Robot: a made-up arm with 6 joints. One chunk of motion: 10 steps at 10 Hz.
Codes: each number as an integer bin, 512 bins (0 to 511) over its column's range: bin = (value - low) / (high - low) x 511, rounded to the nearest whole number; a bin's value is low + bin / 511 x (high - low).
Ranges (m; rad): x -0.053..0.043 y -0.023..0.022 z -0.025..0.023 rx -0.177..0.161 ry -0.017..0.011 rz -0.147..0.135
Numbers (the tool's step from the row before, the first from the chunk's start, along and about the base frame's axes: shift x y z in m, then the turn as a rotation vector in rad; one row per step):
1: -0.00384 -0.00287 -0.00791 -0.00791 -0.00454 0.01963
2: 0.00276 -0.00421 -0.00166 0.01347 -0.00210 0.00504
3: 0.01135 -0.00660 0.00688 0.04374 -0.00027 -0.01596
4: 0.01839 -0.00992 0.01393 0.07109 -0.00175 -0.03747
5: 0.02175 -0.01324 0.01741 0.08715 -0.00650 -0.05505
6: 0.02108 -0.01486 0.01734 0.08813 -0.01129 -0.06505
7: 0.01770 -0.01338 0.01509 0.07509 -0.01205 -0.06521
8: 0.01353 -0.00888 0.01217 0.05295 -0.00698 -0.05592
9: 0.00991 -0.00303 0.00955 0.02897 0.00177 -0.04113
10: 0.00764 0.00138 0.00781 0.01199 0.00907 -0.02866
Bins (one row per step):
1: 262 229 182 256 227 302
2: 297 213 248 288 272 276
3: 343 186 339 334 305 237
4: 380 149 414 375 278 198
5: 398 111 451 399 192 167
6: 394 92 451 401 104 148
7: 376 109 427 381 90 148
8: 354 160 396 348 183 165
9: 335 227 368 311 343 192
10: 323 277 349 286 476 214

